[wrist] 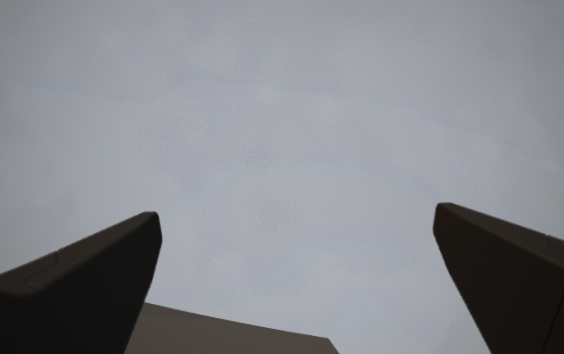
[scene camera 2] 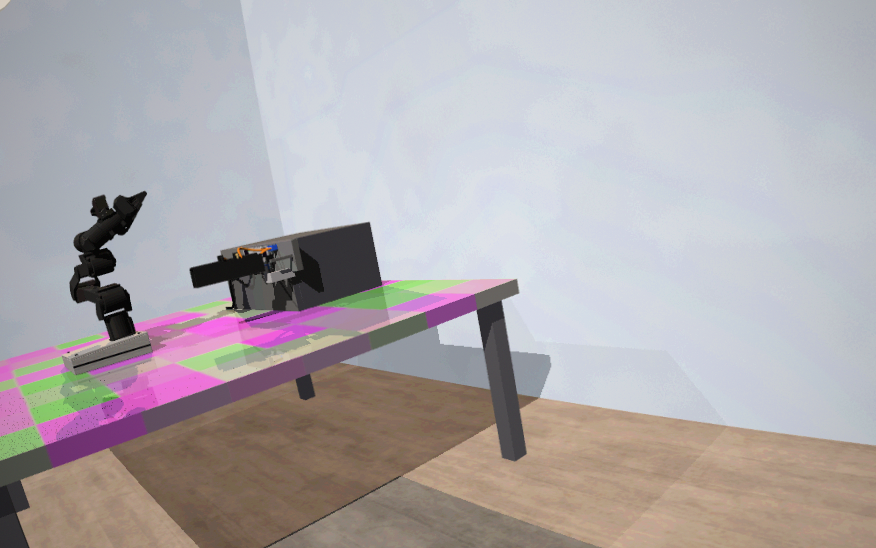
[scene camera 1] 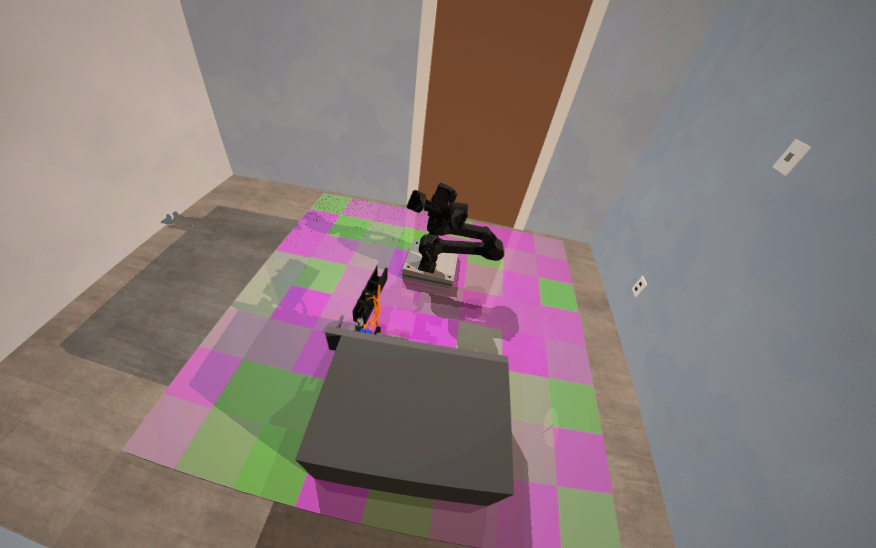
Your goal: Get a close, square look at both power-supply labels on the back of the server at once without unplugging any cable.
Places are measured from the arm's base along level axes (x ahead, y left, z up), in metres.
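Where they show: gripper, fingertip midpoint: [wrist: 298,222] [scene camera 2: 143,197] [scene camera 1: 437,212]; arm's base at its link origin: [scene camera 2: 122,337] [scene camera 1: 427,266].
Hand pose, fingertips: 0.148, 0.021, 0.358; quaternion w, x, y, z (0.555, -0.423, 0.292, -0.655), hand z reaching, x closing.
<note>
Each offset is from my fingertips to the top centre of the thing, as dx, dy, dz. "spot": to the spot under its first point. Level surfaces: height alone.
The server, a dark grey box [scene camera 1: 413,413] [scene camera 2: 342,264], stands on the table with its back towards the arm. Its top shows at the bottom edge of the wrist view [wrist: 225,330]. A black bar-like piece {spot: +0.208, -0.148, -0.215} [scene camera 1: 365,303] [scene camera 2: 222,270] juts out from its back. Orange cables {spot: +0.190, -0.121, -0.241} [scene camera 1: 376,306] [scene camera 2: 248,250] and a blue connector {spot: +0.303, -0.128, -0.212} [scene camera 2: 273,247] are beside it. My gripper [wrist: 298,222] is open and empty. In scene camera 2 it is raised higher than the server and tilted upward, apart from it. The power-supply labels cannot be made out in any view.
The arm's pale base [scene camera 1: 431,276] [scene camera 2: 109,352] stands on the green and pink patchwork table {dz -0.405} [scene camera 1: 258,394] [scene camera 2: 413,295], behind the server. A light grey bracket {spot: +0.282, -0.185, -0.293} [scene camera 2: 281,276] sticks out at the server's back. A brown door [scene camera 1: 497,96] is beyond the arm.
</note>
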